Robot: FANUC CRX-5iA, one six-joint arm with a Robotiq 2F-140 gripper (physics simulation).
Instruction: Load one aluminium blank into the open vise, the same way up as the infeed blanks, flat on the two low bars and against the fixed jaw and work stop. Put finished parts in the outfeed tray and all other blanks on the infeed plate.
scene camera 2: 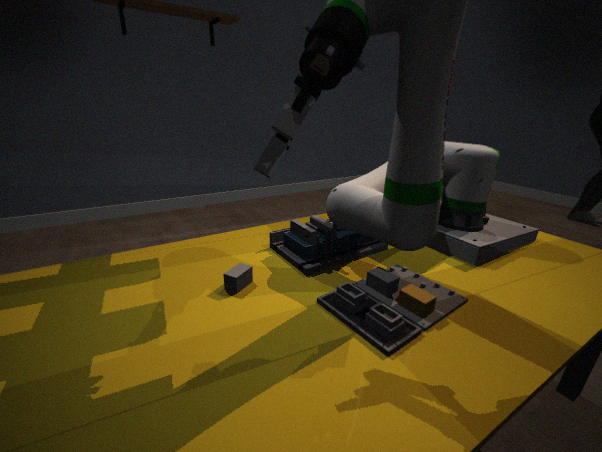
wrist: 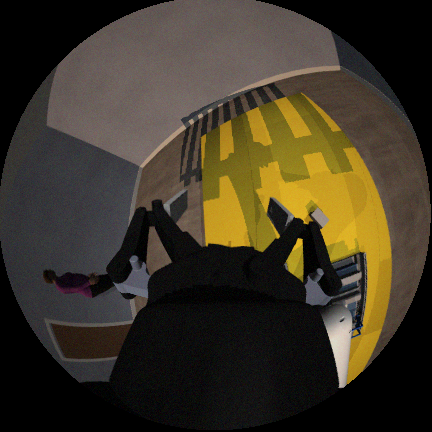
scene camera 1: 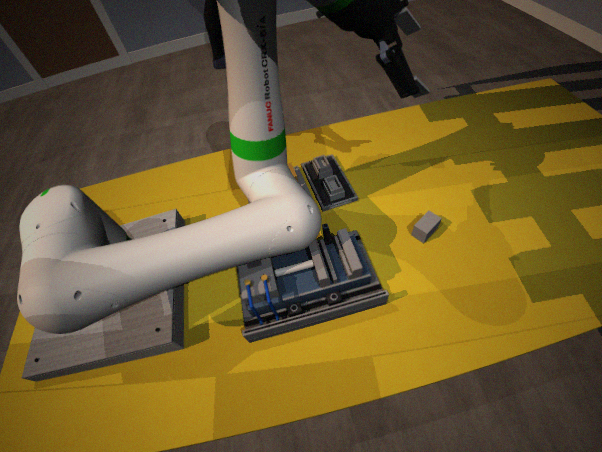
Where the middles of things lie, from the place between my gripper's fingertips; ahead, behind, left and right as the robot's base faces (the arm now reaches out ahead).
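Labels:
There is the brass blank (scene camera 2: 416,300), and it is well below my hand. The blank is also a good way to the left of my hand, and a long way behind it.

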